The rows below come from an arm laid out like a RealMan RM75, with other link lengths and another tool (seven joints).
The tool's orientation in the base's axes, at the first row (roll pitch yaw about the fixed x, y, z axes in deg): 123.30, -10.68, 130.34
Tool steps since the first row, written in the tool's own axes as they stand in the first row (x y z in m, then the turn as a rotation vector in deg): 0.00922, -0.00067, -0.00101, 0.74, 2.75, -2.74; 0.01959, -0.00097, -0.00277, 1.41, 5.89, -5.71; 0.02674, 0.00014, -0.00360, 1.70, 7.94, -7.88; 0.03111, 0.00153, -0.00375, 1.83, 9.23, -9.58; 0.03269, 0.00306, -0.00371, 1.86, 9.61, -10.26; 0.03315, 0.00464, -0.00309, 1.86, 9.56, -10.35; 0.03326, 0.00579, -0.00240, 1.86, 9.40, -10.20; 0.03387, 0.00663, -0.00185, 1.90, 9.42, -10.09
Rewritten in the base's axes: -0.00679, 0.00612, 0.00170, -0.61, -0.49, 3.87; -0.01455, 0.01273, 0.00433, -1.10, -1.08, 8.18; -0.01899, 0.01783, 0.00701, -1.46, -1.72, 11.09; -0.02114, 0.02135, 0.00905, -1.85, -2.36, 13.09; -0.02133, 0.02292, 0.01057, -2.06, -2.67, 13.77; -0.02045, 0.02402, 0.01162, -2.14, -2.74, 13.78; -0.01952, 0.02480, 0.01221, -2.13, -2.69, 13.57; -0.01916, 0.02580, 0.01272, -2.09, -2.58, 13.53
